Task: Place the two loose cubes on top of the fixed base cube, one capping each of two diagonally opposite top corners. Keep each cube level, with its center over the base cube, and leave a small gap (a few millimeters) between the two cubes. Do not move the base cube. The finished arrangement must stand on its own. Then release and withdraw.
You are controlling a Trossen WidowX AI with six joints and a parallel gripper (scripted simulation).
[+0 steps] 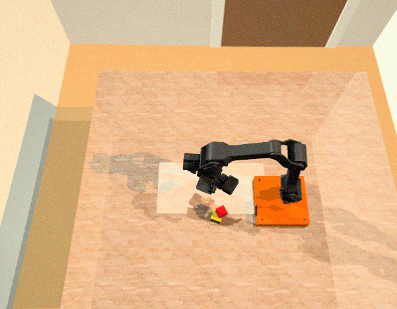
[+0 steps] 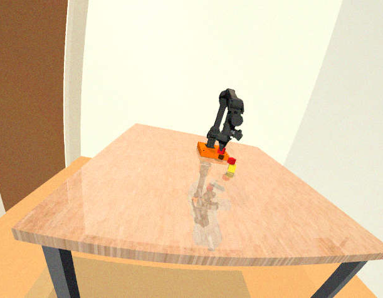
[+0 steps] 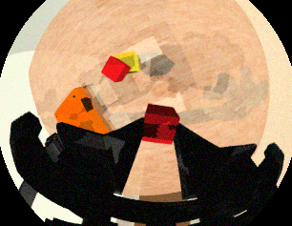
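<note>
The yellow base cube is 100 mm to the left of my gripper tip, 100 mm below it and 10 mm behind it.
</note>
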